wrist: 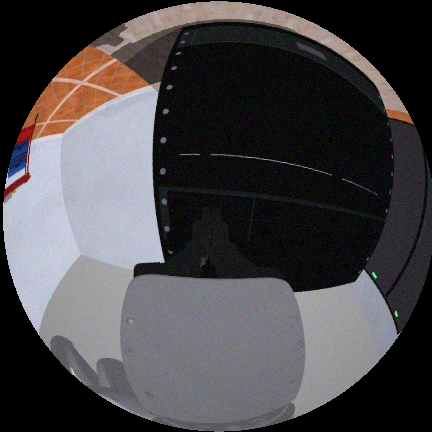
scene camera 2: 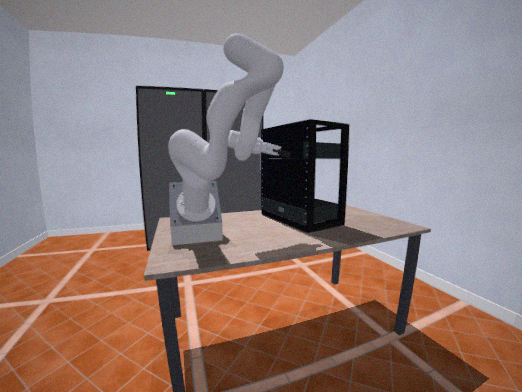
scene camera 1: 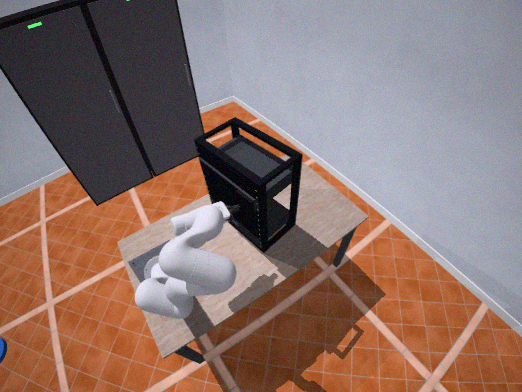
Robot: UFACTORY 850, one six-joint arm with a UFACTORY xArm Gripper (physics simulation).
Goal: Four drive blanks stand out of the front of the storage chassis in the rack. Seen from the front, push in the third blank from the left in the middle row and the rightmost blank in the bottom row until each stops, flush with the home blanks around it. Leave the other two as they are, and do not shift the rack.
Scene:
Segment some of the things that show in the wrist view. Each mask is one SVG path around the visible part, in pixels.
My gripper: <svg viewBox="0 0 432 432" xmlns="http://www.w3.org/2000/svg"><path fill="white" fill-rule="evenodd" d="M202 206L201 220L193 219L191 240L187 241L184 249L164 262L141 262L134 265L133 278L126 288L121 309L120 349L122 362L128 382L140 403L146 410L157 414L171 425L192 430L200 430L196 427L210 428L203 431L234 431L225 429L233 426L241 427L235 430L257 428L278 418L286 410L287 403L296 397L300 388L305 363L305 342L300 311L290 285L283 280L281 270L264 266L258 267L241 255L236 245L229 241L227 223L221 221L220 209L214 207L211 209L210 214L210 209ZM207 256L211 259L211 263L215 265L217 278L199 278L201 265L205 263Z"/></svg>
A black rack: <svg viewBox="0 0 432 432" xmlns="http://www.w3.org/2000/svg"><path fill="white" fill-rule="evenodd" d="M207 256L205 263L201 265L199 278L217 278L215 265L211 263L211 259ZM182 27L172 45L162 73L153 124L153 195L164 261L184 249L187 241L191 240L193 219L201 220L202 206L208 207L210 214L211 209L215 207L220 209L221 221L227 223L229 241L236 245L238 252L258 267L264 266L281 270L283 280L288 282L293 292L328 288L355 281L372 254L382 232L393 183L391 131L386 110L376 85L357 67L333 50L310 38L285 29L264 24L233 21L208 22Z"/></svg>

